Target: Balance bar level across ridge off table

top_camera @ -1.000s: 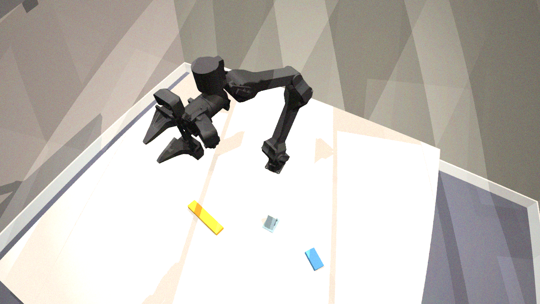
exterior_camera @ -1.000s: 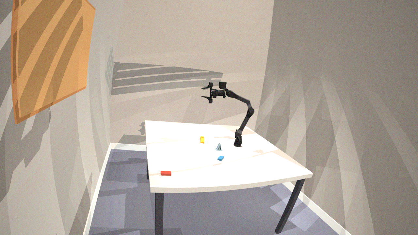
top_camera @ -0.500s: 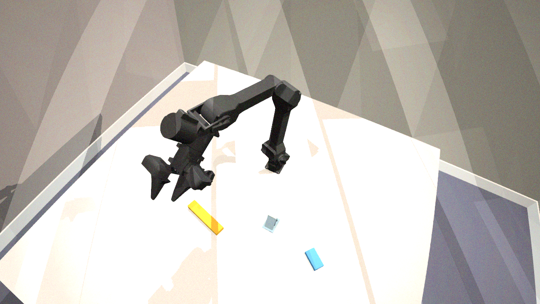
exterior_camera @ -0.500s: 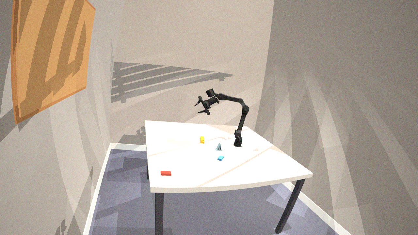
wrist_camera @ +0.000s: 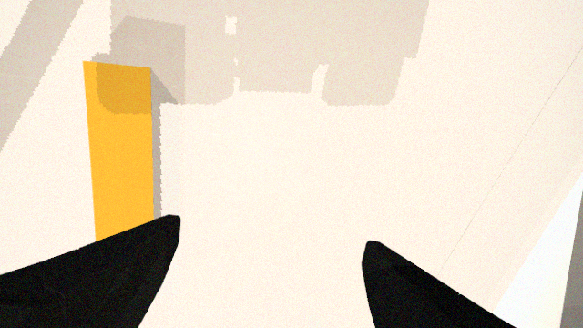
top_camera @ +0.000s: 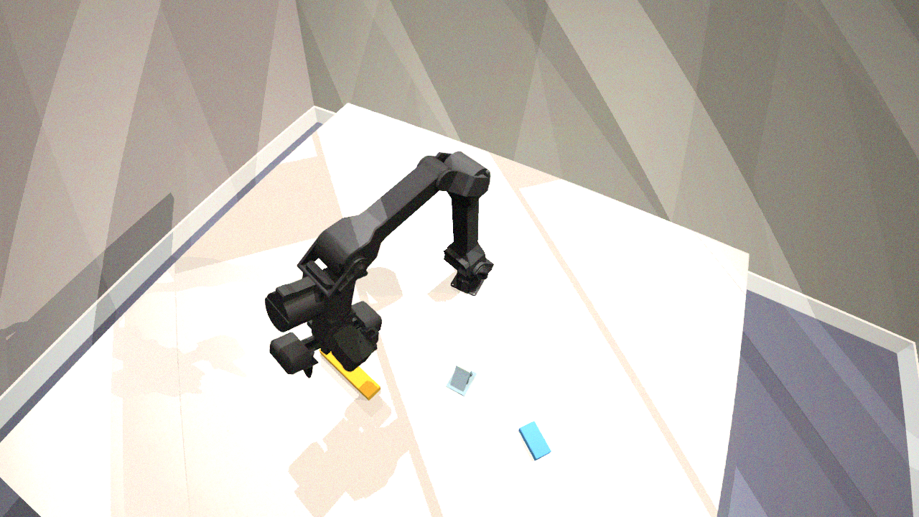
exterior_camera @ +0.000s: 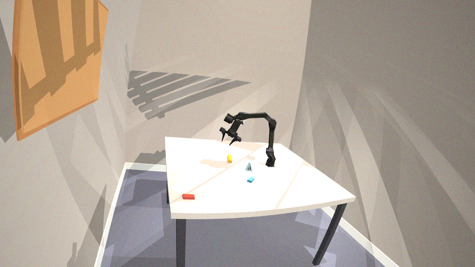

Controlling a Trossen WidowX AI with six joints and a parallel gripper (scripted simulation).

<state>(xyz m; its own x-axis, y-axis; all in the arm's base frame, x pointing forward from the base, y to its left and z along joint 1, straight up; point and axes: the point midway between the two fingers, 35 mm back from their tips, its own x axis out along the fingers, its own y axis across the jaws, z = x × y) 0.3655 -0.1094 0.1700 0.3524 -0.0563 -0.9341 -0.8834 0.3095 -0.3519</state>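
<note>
Now: the yellow bar 13 cm below my gripper tip, 6 cm behind it and 1 cm to the right of it. From my gripper tip the other things lie so: blue block 38 cm to the left, 13 cm below, 10 cm behind; red block 61 cm to the left, 36 cm ahead, 13 cm below.
</note>
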